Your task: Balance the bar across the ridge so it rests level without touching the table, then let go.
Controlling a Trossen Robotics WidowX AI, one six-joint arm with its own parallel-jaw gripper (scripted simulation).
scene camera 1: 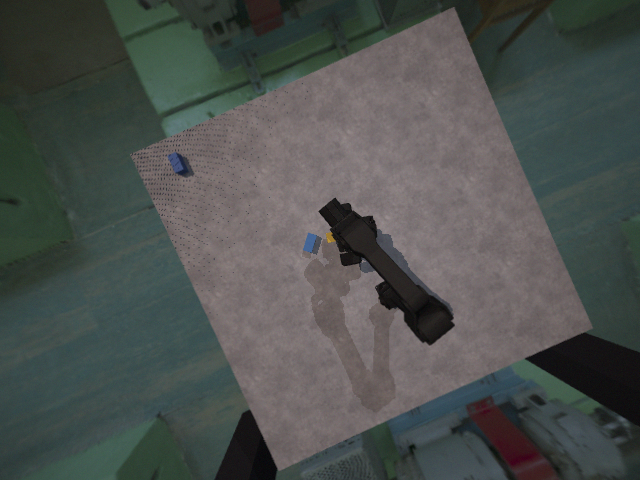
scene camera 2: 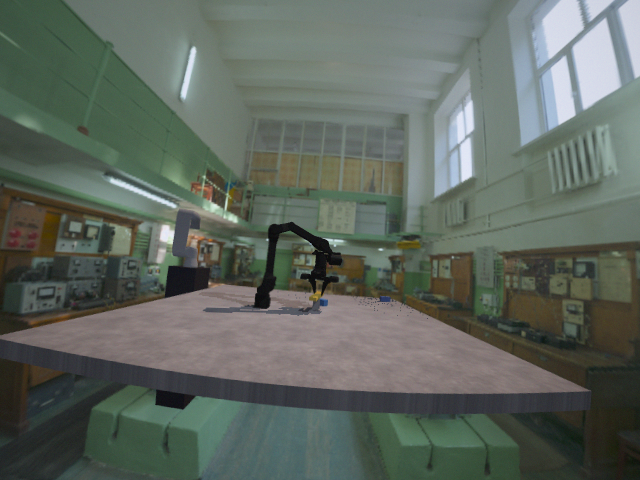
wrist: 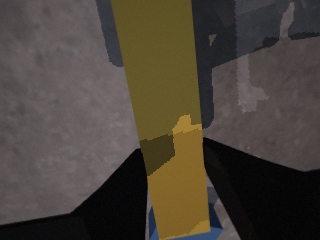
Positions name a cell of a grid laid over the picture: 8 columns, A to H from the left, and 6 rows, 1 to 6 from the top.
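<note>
On the wrist view I can see my gripper (wrist: E4), and there's a yellow bar (wrist: D2) there as well.
</note>
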